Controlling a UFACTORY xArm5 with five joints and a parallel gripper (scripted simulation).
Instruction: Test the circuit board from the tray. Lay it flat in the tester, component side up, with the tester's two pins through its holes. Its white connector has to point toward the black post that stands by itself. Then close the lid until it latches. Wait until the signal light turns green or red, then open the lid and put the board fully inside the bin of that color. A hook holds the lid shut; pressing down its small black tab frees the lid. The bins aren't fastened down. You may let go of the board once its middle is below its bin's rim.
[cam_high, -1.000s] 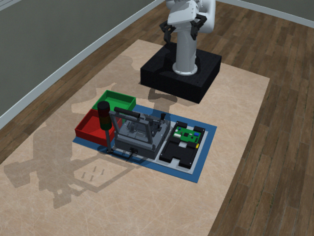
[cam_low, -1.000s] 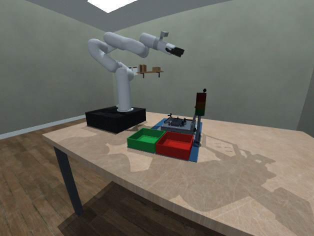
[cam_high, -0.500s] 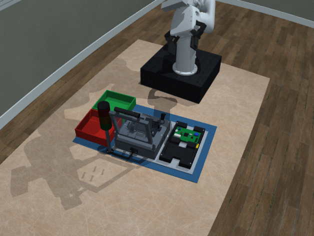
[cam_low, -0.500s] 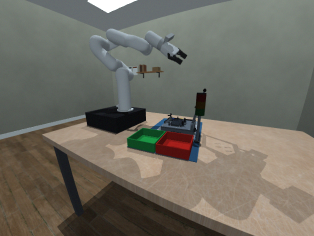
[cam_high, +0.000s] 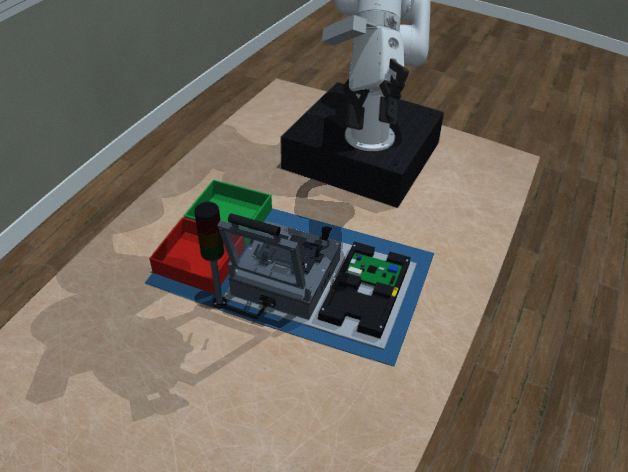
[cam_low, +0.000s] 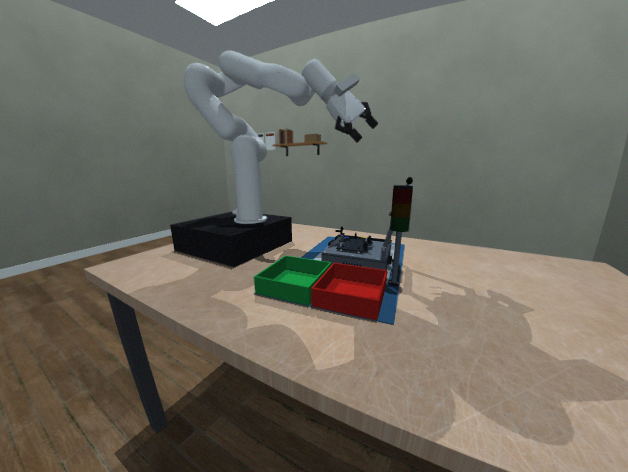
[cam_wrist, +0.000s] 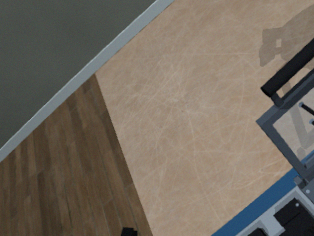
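My gripper is now 60 mm past the green circuit board, 10 mm to the right of it and 400 mm above it. Also, from my hand: lid: 150 mm ahead, 130 mm to the right, 240 mm below; then red bin: 100 mm ahead, 340 mm to the right, 410 mm below; then black latch: 40 mm behind, 100 mm to the right, 330 mm below.
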